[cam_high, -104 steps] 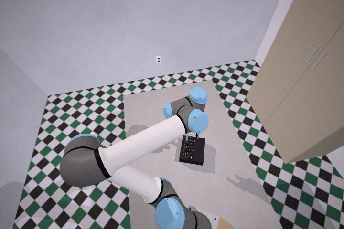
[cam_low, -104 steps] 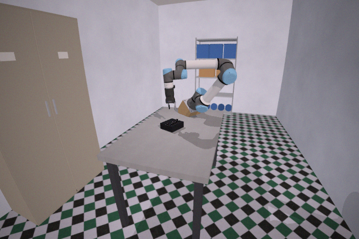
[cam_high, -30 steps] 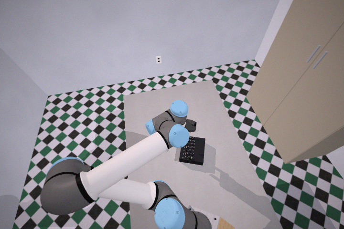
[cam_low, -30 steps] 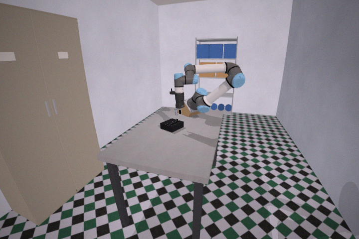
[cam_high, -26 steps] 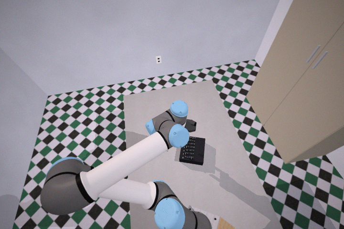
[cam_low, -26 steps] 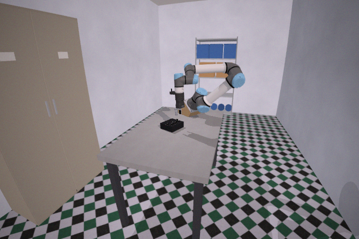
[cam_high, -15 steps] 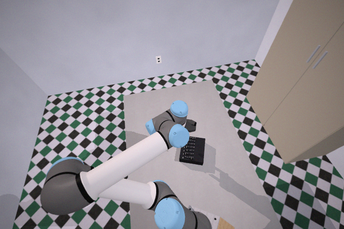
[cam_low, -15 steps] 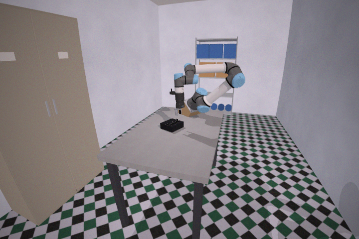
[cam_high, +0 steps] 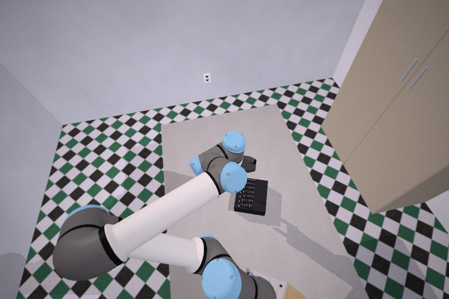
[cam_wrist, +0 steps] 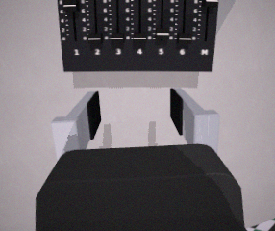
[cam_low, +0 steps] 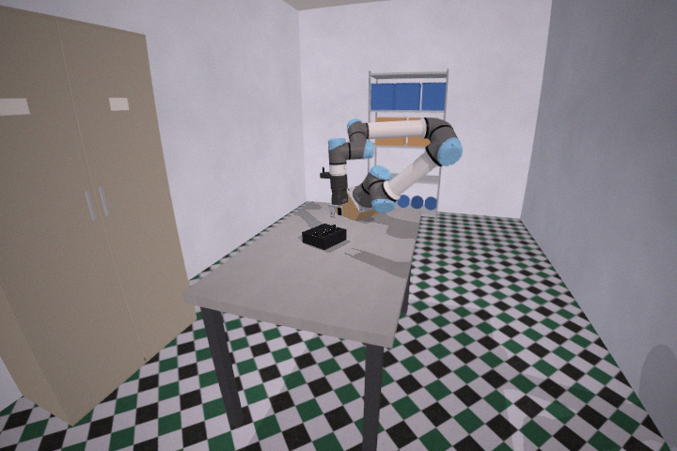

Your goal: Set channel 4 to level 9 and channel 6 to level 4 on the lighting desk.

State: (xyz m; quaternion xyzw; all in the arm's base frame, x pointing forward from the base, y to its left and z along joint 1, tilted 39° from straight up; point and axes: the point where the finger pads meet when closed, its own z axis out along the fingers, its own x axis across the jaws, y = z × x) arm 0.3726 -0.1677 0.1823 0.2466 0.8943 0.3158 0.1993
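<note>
Now: hand 100 mm above the channel 3 cap and 40 mm to the left of it. Also, from my hand: channel 6 cap (100 mm below, 60 mm behind, 20 mm to the right); then channel 2 cap (100 mm below, 50 mm to the right, 20 mm ahead); then channel 5 cap (100 mm below, 40 mm behind, 30 mm to the right).
</note>
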